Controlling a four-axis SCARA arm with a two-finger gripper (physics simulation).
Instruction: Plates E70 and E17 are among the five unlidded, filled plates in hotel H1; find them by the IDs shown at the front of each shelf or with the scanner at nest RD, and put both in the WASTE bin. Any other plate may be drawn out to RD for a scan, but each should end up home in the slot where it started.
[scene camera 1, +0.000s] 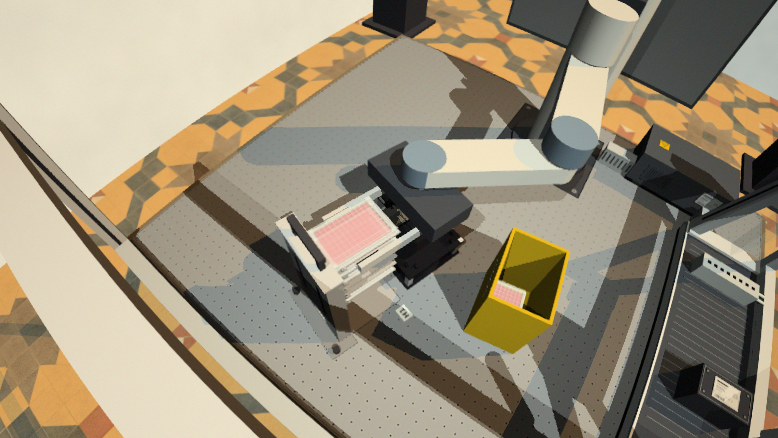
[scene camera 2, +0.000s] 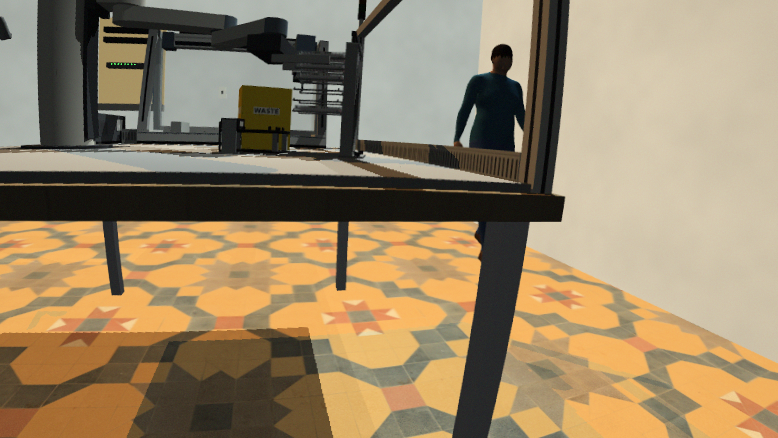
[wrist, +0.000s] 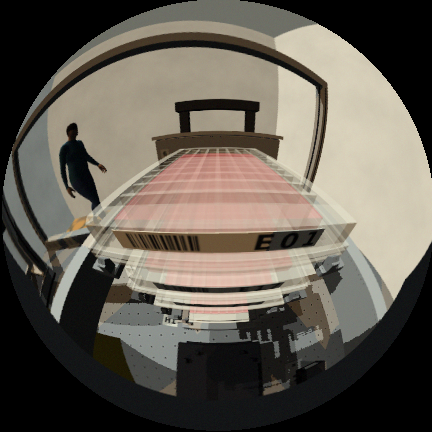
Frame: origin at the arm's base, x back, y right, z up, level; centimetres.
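Seen in the pictures: gripper, fingertip midpoint: (scene camera 1: 341, 244) (scene camera 2: 332, 64) (wrist: 217, 180).
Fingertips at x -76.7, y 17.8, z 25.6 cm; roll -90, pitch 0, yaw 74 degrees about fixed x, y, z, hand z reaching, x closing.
Observation:
A point is followed by its place in that frame.
My gripper (scene camera 1: 354, 232) (wrist: 221, 225) is shut on the top plate of hotel H1, with a finger along each long side. This plate (scene camera 1: 362, 225) {x -72.7, y 16.4, z 28.0 cm} (wrist: 220, 200) is unlidded, pink-filled and labelled E01. It lies level at the top of the hotel (scene camera 1: 341, 312) {x -83.7, y 12.6, z 17.4 cm} (scene camera 2: 350, 103) {x -80.6, y 26.2, z 14.7 cm} (wrist: 265, 145) {x -79.1, y 24.1, z 28.5 cm}. More pink plates show below it in the wrist view, their IDs covered or unreadable, so I cannot tell E70 or E17. The yellow WASTE bin (scene camera 1: 503, 332) {x -66.5, y -13.1, z 10.0 cm} (scene camera 2: 265, 127) {x -59.6, y -5.1, z 8.4 cm} (wrist: 112, 357) {x -62.8, y -5.7, z 5.5 cm} holds a pink plate (scene camera 1: 509, 293) {x -54.2, y -10.8, z 2.8 cm} whose ID does not show. The black nest RD (scene camera 1: 427, 263) {x -61.5, y 7.8, z 7.3 cm} (wrist: 220, 370) {x -60.9, y 13.5, z 7.3 cm} lies in front of the hotel.
The arm's forearm (scene camera 1: 489, 160) {x -55.1, y 4.6, z 36.9 cm} reaches over the table from its column. A small black box (wrist: 310, 372) stands beside the nest. A small H1 label (scene camera 1: 403, 312) {x -71.8, y 6.3, z 1.3 cm} lies on the table between hotel and bin. A person (scene camera 2: 495, 103) (wrist: 77, 165) stands beyond the table.

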